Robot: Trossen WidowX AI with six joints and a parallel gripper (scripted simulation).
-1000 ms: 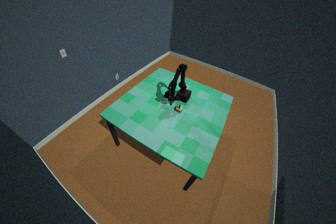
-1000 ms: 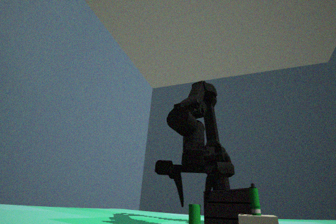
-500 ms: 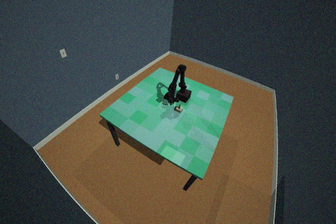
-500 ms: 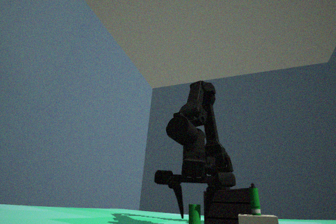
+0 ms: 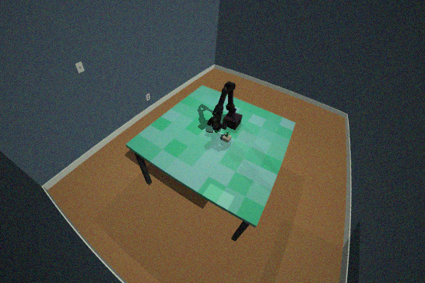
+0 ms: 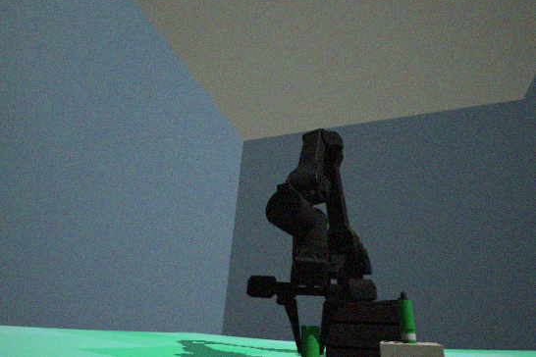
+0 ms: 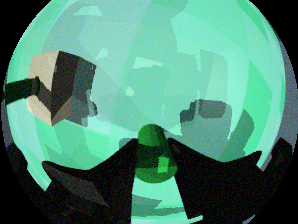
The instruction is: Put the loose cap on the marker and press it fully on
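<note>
Now: the green marker 5 cm ahead of my gripper tip, 12 cm to the left of it and 5 cm above it. Also, from my gripper tip: green cap 1 cm above; pale holder block 5 cm ahead, 12 cm to the left.
</note>
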